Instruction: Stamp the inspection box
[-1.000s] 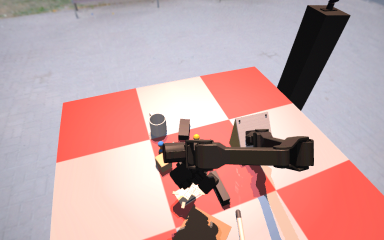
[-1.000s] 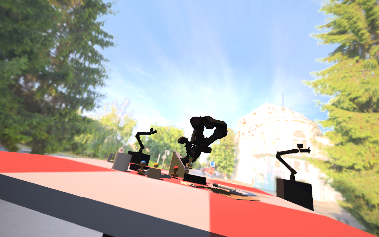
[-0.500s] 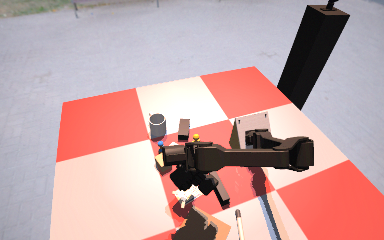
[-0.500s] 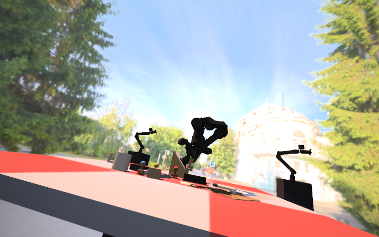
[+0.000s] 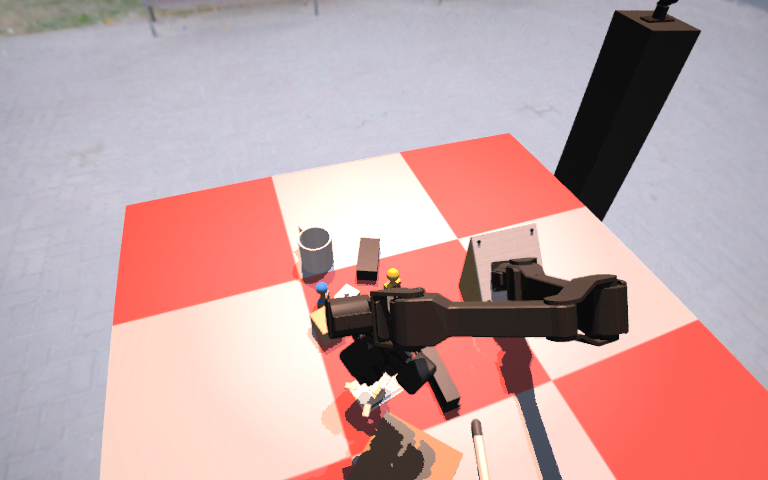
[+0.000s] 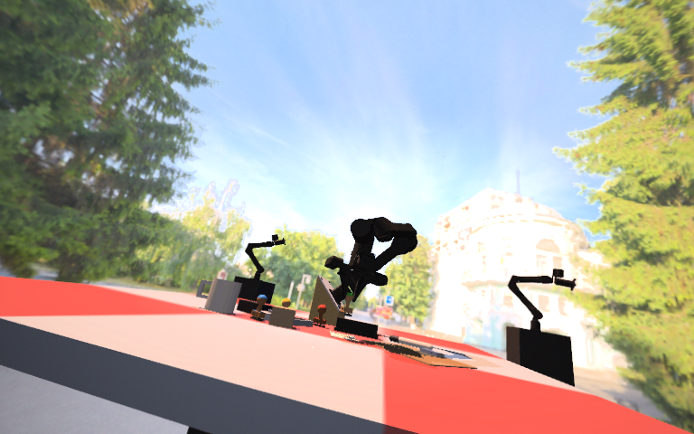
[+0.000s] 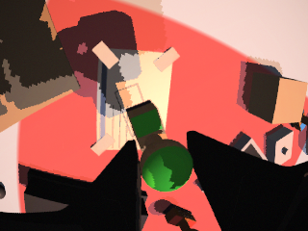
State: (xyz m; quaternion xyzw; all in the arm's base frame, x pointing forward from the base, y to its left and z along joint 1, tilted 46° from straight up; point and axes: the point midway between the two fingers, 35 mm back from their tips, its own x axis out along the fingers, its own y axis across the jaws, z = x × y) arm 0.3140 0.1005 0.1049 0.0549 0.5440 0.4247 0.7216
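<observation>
My gripper tip is now 10 cm above the card. From my gripper tip the other things lie so: red-knobbed stamp: 12 cm to the right, 12 cm behind, 7 cm below; then green-knobbed PASS stamp: 2 cm below, 1 cm behind; then dark bar: 12 cm behind, 8 cm below, 1 cm to the left.
</observation>
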